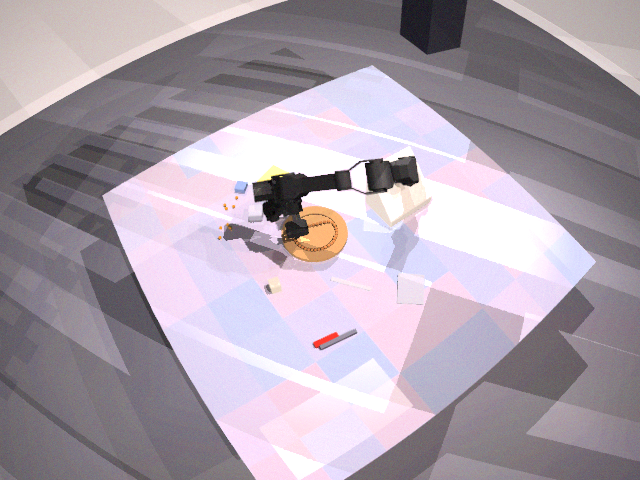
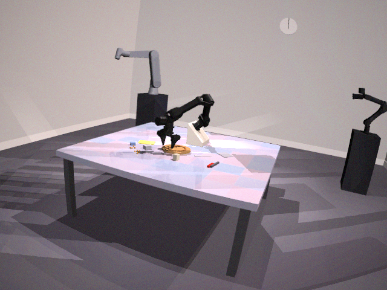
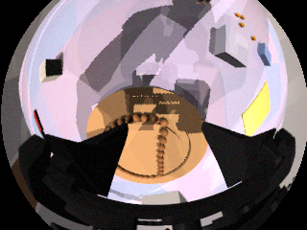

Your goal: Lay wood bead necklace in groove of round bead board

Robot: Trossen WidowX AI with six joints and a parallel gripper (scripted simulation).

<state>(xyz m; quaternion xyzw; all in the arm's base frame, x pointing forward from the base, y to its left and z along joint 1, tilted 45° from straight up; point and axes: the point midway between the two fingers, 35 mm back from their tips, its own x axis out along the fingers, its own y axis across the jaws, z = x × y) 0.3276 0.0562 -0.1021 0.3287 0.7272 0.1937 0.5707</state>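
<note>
Now: the round bead board 5 cm behind my gripper tip, 4 cm to the left of it and 1 cm below it. Round my gripper tip: cream cube: 16 cm to the left, 14 cm ahead; white block: 12 cm to the right, 8 cm ahead, 1 cm below; yellow sheet: 21 cm to the right, 5 cm behind, 2 cm below.
</note>
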